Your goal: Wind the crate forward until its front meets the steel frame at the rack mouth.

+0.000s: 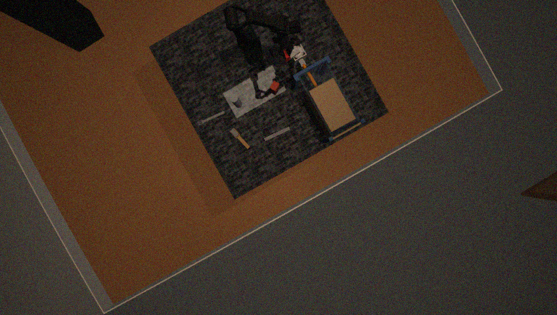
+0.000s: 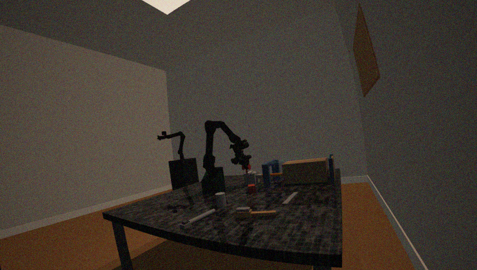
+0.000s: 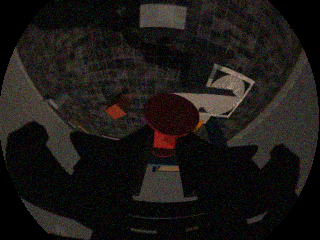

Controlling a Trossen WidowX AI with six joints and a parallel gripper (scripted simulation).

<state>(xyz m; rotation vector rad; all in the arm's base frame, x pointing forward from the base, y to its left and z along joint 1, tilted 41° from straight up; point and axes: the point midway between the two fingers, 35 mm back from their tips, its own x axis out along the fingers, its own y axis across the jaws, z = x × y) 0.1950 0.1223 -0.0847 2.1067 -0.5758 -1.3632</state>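
The winch handle is 4 cm to the left of my gripper tip, 3 cm below it and 2 cm behind it. From my gripper tip the other things lie so: red grip 1 cm behind; then blue steel frame 13 cm ahead, 10 cm to the left, 3 cm below; then winch 10 cm below, 9 cm to the left, 4 cm behind.
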